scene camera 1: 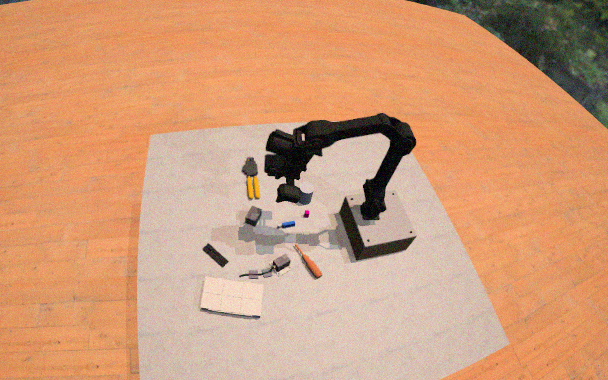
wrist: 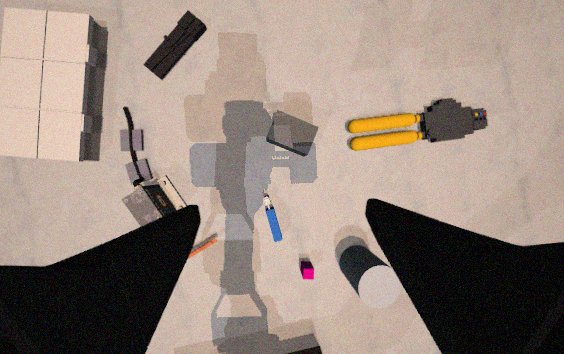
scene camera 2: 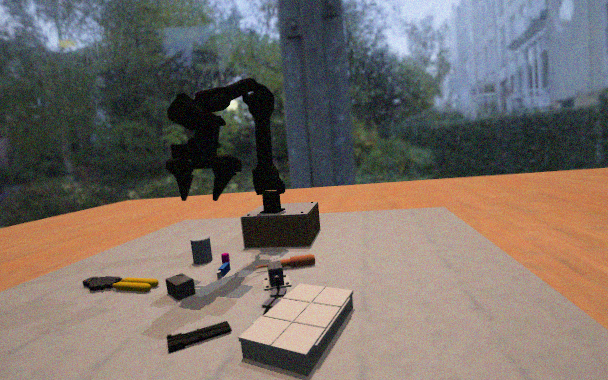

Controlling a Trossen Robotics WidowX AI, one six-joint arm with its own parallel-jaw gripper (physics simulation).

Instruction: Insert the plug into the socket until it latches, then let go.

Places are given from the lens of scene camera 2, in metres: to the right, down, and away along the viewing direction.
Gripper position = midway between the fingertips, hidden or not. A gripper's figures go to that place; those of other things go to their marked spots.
gripper [scene camera 2: 198, 200]: -0.25, 0.03, 0.70
white tiled block [scene camera 2: 297, 330]: -0.01, 0.20, 0.43
black bar [scene camera 2: 176, 342]: -0.20, 0.24, 0.46
The marked spots on the white tiled block and the black bar are 0.20 m apart.
